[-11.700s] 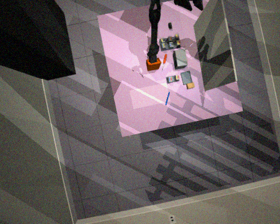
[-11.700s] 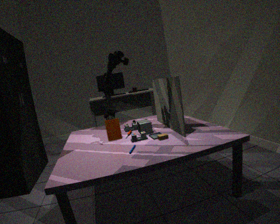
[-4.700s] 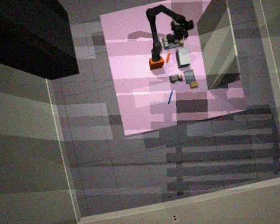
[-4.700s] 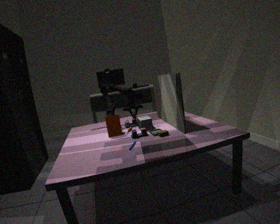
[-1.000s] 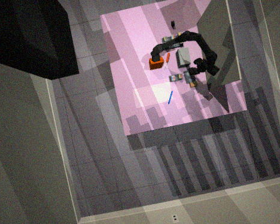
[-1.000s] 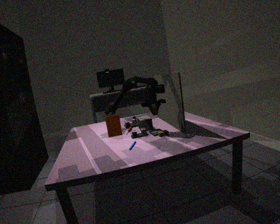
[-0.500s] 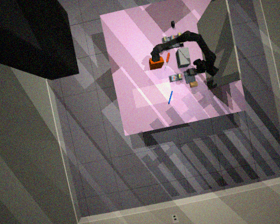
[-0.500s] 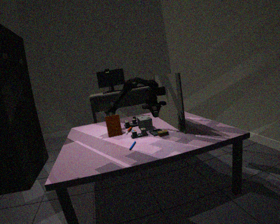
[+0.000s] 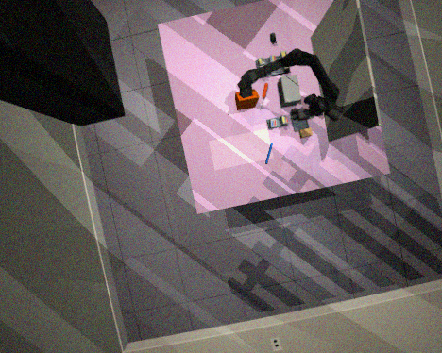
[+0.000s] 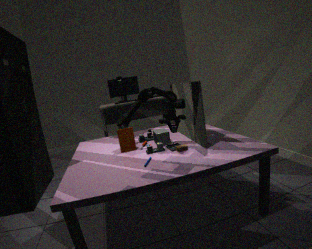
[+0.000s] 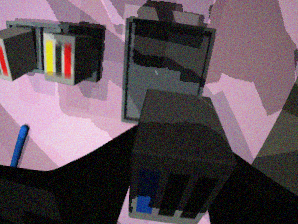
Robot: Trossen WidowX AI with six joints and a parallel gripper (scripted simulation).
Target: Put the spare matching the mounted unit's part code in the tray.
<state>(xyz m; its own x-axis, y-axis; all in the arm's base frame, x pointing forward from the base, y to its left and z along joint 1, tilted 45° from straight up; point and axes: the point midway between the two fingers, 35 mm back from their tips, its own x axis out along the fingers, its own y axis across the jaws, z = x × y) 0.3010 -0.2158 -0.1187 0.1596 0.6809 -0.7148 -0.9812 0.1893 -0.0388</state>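
The grey tray lies 1 cm behind my gripper tip, 1 cm to the left of it and 12 cm below it. From my gripper tip the other things lie so: blue pen: 27 cm behind, 13 cm to the right, 12 cm below; upright panel: 20 cm ahead, 15 cm to the left, 10 cm above; mounted unit: 2 cm behind, 21 cm to the left, 7 cm below.
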